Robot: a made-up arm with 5 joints.
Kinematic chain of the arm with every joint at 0, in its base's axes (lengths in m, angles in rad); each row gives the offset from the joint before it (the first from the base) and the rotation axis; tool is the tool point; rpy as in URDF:
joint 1: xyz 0 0 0.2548 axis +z
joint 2: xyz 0 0 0 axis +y
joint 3: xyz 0.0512 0 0.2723 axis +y
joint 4: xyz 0.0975 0 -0.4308 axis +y
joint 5: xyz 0.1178 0 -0.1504 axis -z
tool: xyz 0 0 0 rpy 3.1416 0 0
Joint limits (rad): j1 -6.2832..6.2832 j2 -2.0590..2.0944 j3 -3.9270..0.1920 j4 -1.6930..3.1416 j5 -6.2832..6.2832
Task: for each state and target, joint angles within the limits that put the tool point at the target. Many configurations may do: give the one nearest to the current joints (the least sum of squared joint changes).
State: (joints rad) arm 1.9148 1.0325 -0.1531 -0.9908 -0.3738
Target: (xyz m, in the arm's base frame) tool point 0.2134 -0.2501 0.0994
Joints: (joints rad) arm 2.2772 1.7961 0.1713 -0.4189 -0.3738
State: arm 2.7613 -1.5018 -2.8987 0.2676 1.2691
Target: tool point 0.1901 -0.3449 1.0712
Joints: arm 2.0745 -0.7636 -2.5363 0.4007 1.2691
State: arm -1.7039 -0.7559 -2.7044 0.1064 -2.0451
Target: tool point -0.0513 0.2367 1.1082
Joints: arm -1.3574 -0.5209 -2.4765 -0.1357 -2.0451
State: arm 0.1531 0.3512 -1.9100 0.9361 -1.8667
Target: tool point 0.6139 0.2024 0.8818
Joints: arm 0.3185 0.4122 -2.4816 0.5726 -1.8667
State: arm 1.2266 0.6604 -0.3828 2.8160 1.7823
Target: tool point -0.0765 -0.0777 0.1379
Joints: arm 0.7932 0.8333 -0.1294 2.2756 1.7823
